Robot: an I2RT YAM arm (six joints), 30 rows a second.
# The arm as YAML. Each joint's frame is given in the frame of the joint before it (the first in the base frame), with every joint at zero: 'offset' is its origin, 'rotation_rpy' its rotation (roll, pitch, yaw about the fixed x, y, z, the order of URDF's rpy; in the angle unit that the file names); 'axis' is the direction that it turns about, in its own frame. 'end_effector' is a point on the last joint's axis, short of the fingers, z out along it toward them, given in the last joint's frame.
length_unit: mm
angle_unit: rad
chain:
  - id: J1
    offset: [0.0, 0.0, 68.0]
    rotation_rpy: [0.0, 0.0, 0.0]
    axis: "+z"
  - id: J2
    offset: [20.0, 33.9, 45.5]
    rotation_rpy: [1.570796, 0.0, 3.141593]
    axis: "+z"
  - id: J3
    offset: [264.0, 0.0, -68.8]
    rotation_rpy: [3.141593, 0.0, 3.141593]
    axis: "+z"
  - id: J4
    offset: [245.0, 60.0, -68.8]
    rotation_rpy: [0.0, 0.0, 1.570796]
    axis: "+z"
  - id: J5
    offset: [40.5, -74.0, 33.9]
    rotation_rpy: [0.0, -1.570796, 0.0]
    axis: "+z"
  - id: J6
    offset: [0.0, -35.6, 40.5]
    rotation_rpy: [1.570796, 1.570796, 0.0]
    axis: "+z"
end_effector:
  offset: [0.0, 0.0, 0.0]
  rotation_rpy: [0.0, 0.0, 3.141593]
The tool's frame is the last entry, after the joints.
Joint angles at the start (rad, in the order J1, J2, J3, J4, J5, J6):
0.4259 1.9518 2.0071 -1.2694 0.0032 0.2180
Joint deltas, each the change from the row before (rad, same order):
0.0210 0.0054 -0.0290 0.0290 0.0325 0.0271
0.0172 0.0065 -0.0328 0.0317 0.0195 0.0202
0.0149 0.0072 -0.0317 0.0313 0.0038 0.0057
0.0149 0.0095 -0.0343 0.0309 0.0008 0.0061
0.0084 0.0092 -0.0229 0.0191 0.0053 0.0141
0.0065 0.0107 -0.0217 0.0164 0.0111 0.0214
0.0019 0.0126 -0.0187 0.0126 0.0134 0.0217
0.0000 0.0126 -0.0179 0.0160 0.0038 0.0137
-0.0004 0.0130 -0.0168 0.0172 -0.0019 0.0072
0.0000 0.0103 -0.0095 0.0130 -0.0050 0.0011
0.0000 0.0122 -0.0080 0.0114 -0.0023 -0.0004
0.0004 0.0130 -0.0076 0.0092 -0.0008 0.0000
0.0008 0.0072 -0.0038 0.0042 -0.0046 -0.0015
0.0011 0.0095 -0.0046 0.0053 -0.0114 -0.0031
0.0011 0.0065 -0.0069 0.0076 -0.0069 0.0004
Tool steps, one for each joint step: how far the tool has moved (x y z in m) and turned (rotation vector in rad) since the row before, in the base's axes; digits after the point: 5 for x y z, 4 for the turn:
-0.00019 0.00789 -0.00906 -0.0212 -0.0045 -0.0157
0.00013 0.00700 -0.01053 -0.0132 0.0010 -0.0084
-0.00004 0.00661 -0.01062 -0.0048 0.0057 0.0083
-0.00038 0.00665 -0.01235 -0.0048 0.0117 0.0089
0.00009 0.00376 -0.00945 -0.0064 0.0103 -0.0066
0.00034 0.00280 -0.00980 -0.0107 0.0106 -0.0172
0.00117 0.00101 -0.00982 -0.0142 0.0114 -0.0226
0.00153 0.00070 -0.00954 -0.0065 0.0115 -0.0142
0.00155 0.00076 -0.00940 -0.0027 0.0122 -0.0069
0.00128 0.00092 -0.00643 0.0012 0.0083 0.0001
0.00142 0.00089 -0.00682 -0.0024 0.0088 0.0009
0.00117 0.00088 -0.00710 -0.0049 0.0103 0.0006
0.00037 0.00078 -0.00386 0.0002 0.0081 0.0033
0.00037 0.00120 -0.00501 0.0047 0.0130 0.0065
0.00009 0.00087 -0.00436 0.0031 0.0084 0.0021

